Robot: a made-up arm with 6 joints.
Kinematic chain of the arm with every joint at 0, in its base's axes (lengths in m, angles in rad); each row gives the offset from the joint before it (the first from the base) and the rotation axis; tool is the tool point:
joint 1: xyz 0 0 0.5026 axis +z
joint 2: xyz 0 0 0 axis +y
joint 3: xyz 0 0 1.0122 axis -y
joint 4: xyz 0 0 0 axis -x
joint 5: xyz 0.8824 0 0 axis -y
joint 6: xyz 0 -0.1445 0 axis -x
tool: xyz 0 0 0
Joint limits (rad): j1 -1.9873..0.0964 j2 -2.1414..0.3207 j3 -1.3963..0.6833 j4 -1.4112..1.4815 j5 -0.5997..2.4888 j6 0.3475..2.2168
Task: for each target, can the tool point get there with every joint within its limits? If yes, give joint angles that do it. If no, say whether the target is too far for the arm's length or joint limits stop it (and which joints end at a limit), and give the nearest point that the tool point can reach.
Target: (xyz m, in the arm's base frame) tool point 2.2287 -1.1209 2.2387
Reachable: no: too far | nearest point 1.0375 -0.5218 1.7634 | short by 1.416 m
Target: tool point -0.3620 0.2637 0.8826
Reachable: yes | joints -0.8999 -1.9080 -1.0611 0.5963 1.8511 1.9277
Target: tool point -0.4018 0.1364 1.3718
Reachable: yes | joints -0.4860 -1.3838 -0.6587 1.0877 1.1011 1.2510
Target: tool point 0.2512 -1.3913 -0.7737
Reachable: no: joint limits stop it (at a limit: joint 2, joint 4) | nearest point 0.1265 -0.7008 0.6601 | short by 1.596 m
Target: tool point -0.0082 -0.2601 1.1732
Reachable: yes | joints -1.1868 -0.6882 -0.7018 -0.7568 1.5678 1.4243
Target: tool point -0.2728 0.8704 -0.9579
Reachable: no: joint limits stop it (at a limit: joint 2, joint 3, joint 4) | nearest point -0.5190 1.6558 0.0941 | short by 1.336 m
